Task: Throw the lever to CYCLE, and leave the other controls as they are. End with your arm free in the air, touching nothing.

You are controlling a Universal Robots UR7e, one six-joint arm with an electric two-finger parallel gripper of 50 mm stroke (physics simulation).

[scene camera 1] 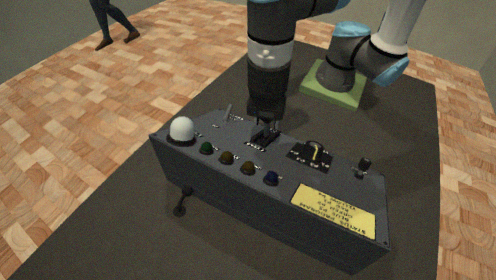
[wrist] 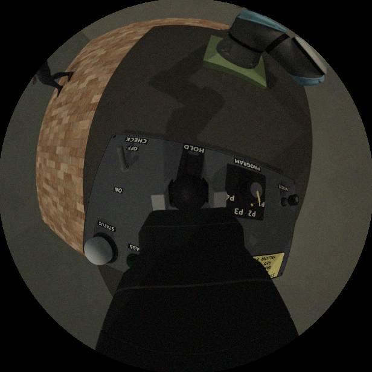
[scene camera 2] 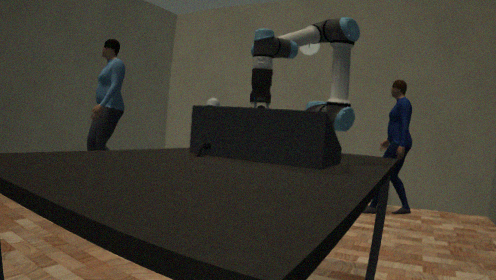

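Where they show: gripper, fingertip midpoint: (scene camera 1: 266, 124); arm's base at its link origin: (scene camera 1: 334, 79).
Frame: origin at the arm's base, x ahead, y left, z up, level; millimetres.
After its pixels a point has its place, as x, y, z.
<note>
The lever's round black knob (scene camera 1: 267, 119) @[479, -68, 144] (wrist: 188, 192) stands above a dark slot in the sloping face of the grey console (scene camera 1: 225, 205) @[646, -81, 14] (scene camera 2: 260, 135) @[647, 17, 56] (wrist: 102, 200). My gripper (scene camera 1: 267, 123) @[462, -77, 111] (wrist: 187, 186) is shut on this knob, with a fingertip on each side. In the wrist view the HOLD label (wrist: 194, 148) is at the slot's far end, and the gripper body covers the opposite end. In scene camera 1 a blurred label (scene camera 1: 255, 146) @[516, -76, 87] lies at the slot's near end. The lever's exact tilt is hard to tell.
Beside the lever stand the CHECK toggle (scene camera 1: 228, 112) @[445, -194, 84] (wrist: 123, 159) and the PROGRAM knob (scene camera 1: 315, 150) @[467, 50, 95] (wrist: 256, 190); the MODE switch (scene camera 1: 364, 164) @[456, 161, 100] (wrist: 292, 200) is farther along. A white dome (scene camera 1: 182, 129) @[611, -193, 168] (scene camera 2: 213, 101) @[617, -195, 163] (wrist: 99, 250) and several small coloured domes line the near edge. A dark hooked part (scene camera 1: 182, 200) @[681, -179, 0] projects from the front.
</note>
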